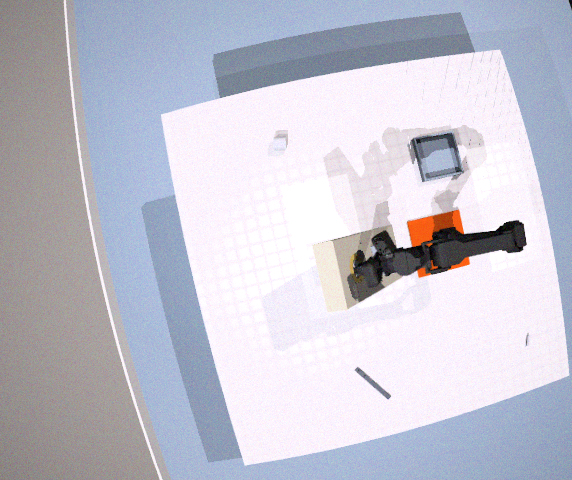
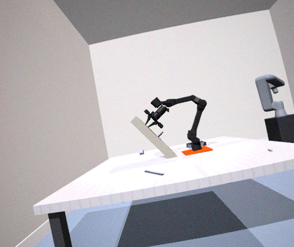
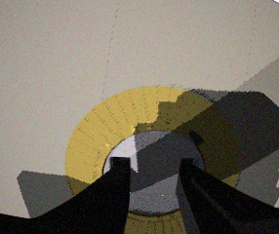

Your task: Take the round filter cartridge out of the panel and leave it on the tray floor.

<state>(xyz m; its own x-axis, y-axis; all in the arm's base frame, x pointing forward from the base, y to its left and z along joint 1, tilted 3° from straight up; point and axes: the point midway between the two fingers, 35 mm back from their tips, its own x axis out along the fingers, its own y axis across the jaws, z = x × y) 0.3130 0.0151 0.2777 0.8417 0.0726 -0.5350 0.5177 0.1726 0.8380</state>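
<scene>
The round filter cartridge lies 10 mm below my gripper tip and 10 mm ahead of it. Also, from my gripper tip: tray: 390 mm behind, 310 mm to the right, 250 mm below; then beige service panel: 80 mm below, 40 mm behind.
</scene>
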